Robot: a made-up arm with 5 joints.
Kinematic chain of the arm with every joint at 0, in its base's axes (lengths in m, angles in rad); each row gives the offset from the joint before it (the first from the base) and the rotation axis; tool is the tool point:
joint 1: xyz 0 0 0.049 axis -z
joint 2: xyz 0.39 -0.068 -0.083 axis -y
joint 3: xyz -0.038 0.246 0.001 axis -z
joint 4: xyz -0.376 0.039 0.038 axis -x
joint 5: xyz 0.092 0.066 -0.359 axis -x
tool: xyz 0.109 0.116 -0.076
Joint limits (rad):
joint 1: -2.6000..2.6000
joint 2: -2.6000..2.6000
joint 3: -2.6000..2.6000
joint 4: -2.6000..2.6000
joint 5: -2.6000..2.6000
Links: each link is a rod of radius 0.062 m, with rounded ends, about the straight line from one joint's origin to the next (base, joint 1, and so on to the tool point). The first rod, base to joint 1, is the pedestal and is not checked.
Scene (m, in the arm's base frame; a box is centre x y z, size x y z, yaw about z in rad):
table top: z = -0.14
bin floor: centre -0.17 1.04 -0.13 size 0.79 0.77 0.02 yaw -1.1
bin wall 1: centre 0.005 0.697 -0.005 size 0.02 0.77 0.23 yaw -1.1
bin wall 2: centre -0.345 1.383 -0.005 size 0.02 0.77 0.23 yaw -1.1
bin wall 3: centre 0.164 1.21 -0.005 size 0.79 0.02 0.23 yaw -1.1
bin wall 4: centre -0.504 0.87 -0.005 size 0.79 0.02 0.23 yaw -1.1
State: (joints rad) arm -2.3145 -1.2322 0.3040 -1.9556 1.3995
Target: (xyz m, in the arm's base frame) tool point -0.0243 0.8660 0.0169
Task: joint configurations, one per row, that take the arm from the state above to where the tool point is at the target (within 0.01 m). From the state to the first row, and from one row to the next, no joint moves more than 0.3 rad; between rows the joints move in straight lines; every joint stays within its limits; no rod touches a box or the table.
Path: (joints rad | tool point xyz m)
1: -2.0313 -1.2209 0.2434 -2.0335 1.4040 | -0.8748 0.2432 0.1459
2: -1.7482 -1.2097 0.1828 -2.1114 1.4085 | -0.7525 0.4979 0.1910
3: -1.4650 -1.1984 0.1222 -2.1894 1.4130 | -0.5545 0.7000 0.2338
4: -1.1818 -1.1871 0.0616 -2.2673 1.4176 | -0.3026 0.8272 0.2736
5: -0.8987 -1.1758 0.0010 -2.3452 1.4221 | -0.0243 0.8660 0.3100
6: -0.7911 -1.1964 0.2129 -2.1194 1.6252 | -0.0431 0.8865 0.1712
7: -0.6836 -1.2169 0.4249 -1.8936 1.8283 | -0.0243 0.8660 0.0169

